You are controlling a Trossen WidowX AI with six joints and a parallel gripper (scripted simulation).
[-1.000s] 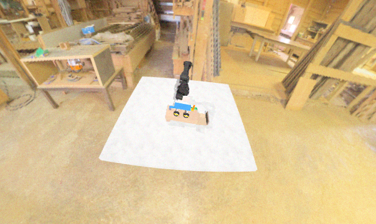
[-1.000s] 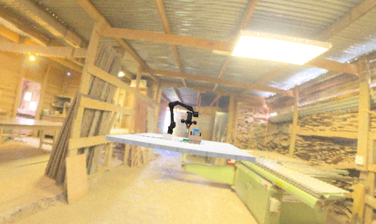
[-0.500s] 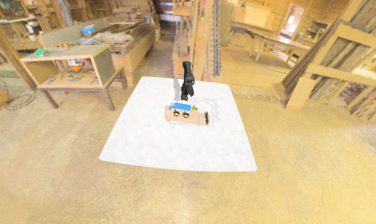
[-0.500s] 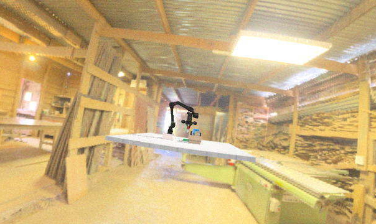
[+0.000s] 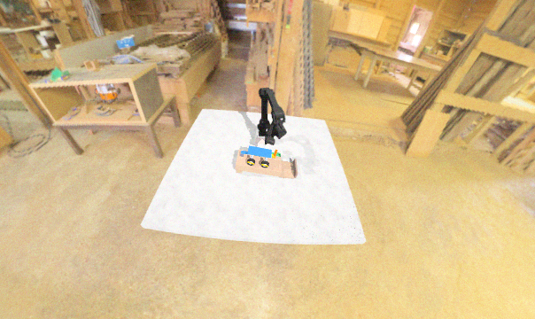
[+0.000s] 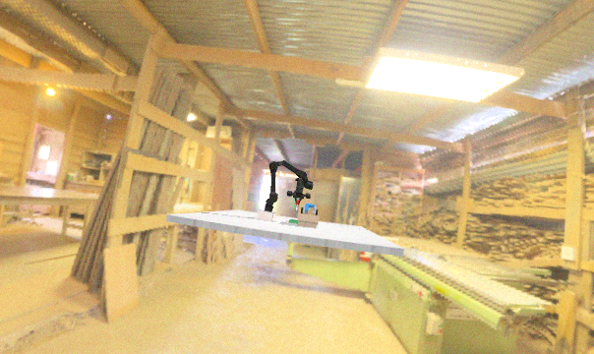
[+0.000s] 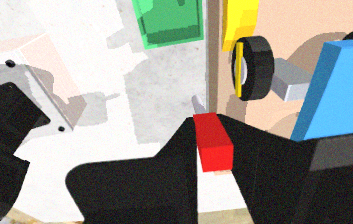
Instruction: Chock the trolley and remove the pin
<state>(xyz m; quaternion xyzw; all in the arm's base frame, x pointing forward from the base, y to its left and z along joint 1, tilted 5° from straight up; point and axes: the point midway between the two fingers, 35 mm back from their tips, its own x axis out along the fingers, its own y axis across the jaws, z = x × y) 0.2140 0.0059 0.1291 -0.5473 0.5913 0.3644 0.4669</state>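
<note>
The green tray is 150 mm below my gripper tip, 70 mm to the left of it and 10 mm behind it. From my gripper tip the other things lie so: red-headed stop pin right at my gripper tip; yellow chock 60 mm below, 50 mm to the left, 50 mm ahead; blue trolley 100 mm ahead, 50 mm to the right, 30 mm below.
</note>
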